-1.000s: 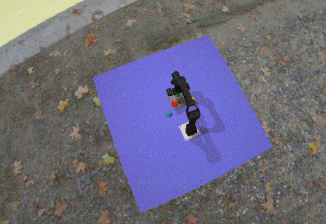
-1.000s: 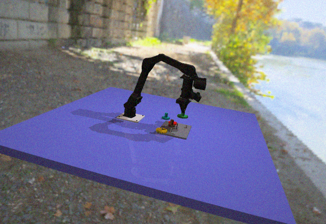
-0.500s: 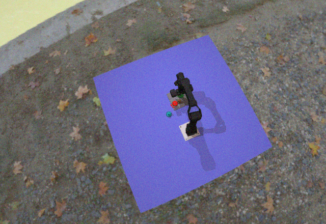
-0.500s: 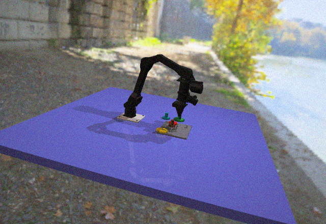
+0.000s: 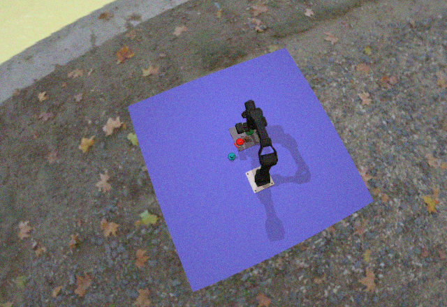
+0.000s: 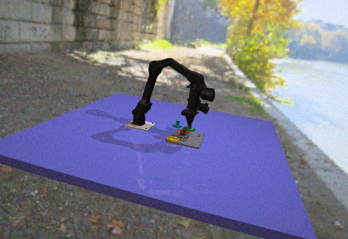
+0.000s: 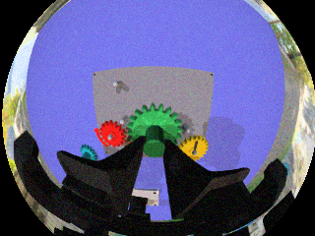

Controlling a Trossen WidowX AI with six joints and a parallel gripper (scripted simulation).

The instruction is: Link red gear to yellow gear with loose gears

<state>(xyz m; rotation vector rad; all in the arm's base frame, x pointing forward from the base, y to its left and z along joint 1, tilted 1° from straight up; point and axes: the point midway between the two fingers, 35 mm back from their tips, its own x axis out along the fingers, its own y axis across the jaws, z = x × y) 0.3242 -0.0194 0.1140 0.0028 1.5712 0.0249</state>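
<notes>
Now: the green gear 10 mm below my gripper tip. The rest, counted from my gripper tip: red gear: 70 mm to the left, 70 mm below, 40 mm behind; then yellow gear: 80 mm to the right, 70 mm below, 60 mm behind; then brown gear: 60 mm below, 40 mm behind, 30 mm to the left.
</notes>
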